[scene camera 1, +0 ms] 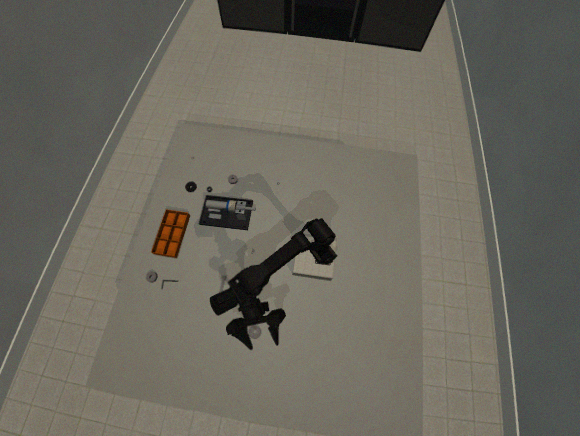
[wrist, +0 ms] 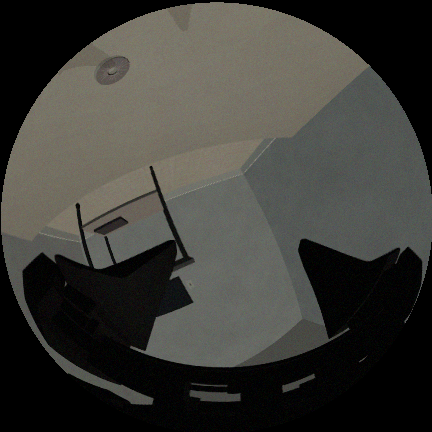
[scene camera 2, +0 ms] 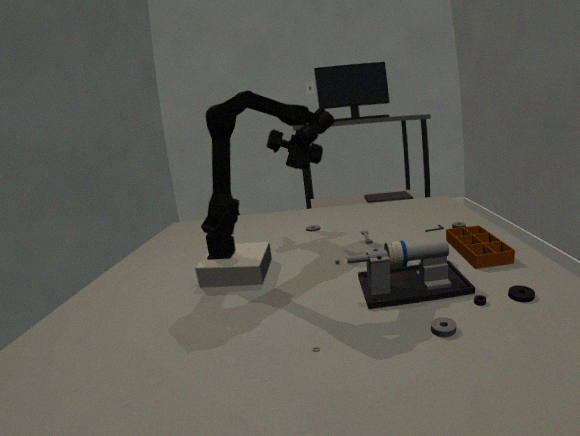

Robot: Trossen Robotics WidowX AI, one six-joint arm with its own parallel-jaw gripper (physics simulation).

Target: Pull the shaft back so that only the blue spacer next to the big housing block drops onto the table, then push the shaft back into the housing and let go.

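Frame: origin at the arm's base, x ahead, y left, z up, level; millimetres.
Seen in the pictures: gripper, fingertip midpoint: [scene camera 1: 264, 347] [wrist: 240, 246] [scene camera 2: 286, 155]; arm's base, link origin: [scene camera 1: 323, 257] [scene camera 2: 221, 254].
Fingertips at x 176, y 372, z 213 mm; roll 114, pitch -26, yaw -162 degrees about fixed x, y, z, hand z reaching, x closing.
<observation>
Offsets run from my fingertips to a thing's middle. "pt": to the spot under its first point.
The grey shaft @(pt 163 mm ahead, 544 mm right, 183 mm down) [scene camera 1: 251, 207] [scene camera 2: 355, 259] sticks out from the small support block [scene camera 2: 379, 276] on the black base plate [scene camera 1: 225, 225] [scene camera 2: 407, 296]. The blue spacer @(264 mm ahead, 539 mm right, 190 mm down) [scene camera 1: 228, 205] [scene camera 2: 404, 253] is a ring around the shaft line, beside the big grey cylindrical housing [scene camera 1: 216, 204] [scene camera 2: 430, 249]. Pale beige spacers [scene camera 1: 233, 205] [scene camera 2: 395, 254] sit between the blue spacer and the support block. My gripper [scene camera 1: 264, 346] [wrist: 240, 246] is open and empty, high above the table and well away from the shaft. In scene camera 2 its fingertips are hidden; the assembly does not show in the wrist view.
An orange divided tray @(515 mm ahead, 396 mm right, 251 mm down) [scene camera 1: 173, 232] [scene camera 2: 495, 259] stands beside the base plate. A black ring @(496 mm ahead, 649 mm right, 264 mm down) [scene camera 1: 186, 187] [scene camera 2: 521, 299] and a grey ring @(298 mm ahead, 717 mm right, 263 mm down) [scene camera 2: 443, 333] lie near it. Another grey ring @(64 mm ahead, 38 mm right, 265 mm down) [scene camera 2: 313, 228] [wrist: 120, 64] lies below my gripper. A hex key @(460 mm ahead, 172 mm right, 267 mm down) [scene camera 1: 171, 281] [scene camera 2: 435, 229] lies beyond the tray.
</observation>
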